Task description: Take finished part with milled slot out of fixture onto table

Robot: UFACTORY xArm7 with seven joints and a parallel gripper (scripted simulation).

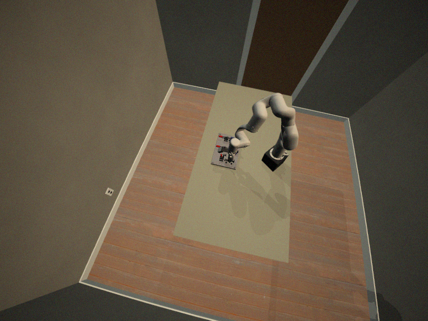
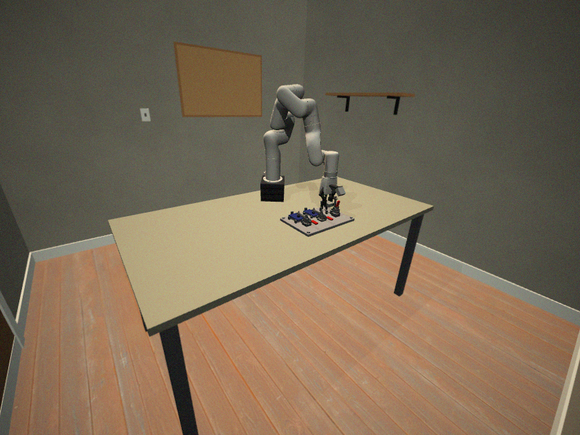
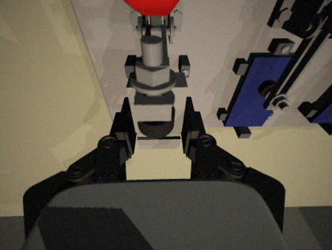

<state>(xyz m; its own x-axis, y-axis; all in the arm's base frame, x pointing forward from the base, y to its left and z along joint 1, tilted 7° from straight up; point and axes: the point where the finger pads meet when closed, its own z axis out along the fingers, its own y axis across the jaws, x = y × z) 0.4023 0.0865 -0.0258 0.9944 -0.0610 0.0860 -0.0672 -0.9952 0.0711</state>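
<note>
Now: the blue blank 2 cm behind my hand, 11 cm to the right of it and 5 cm below it. Round my hand: grey fixture plate (4 cm ahead, 11 cm to the right, 7 cm below); then finished part (1 cm behind, 1 cm below).
</note>
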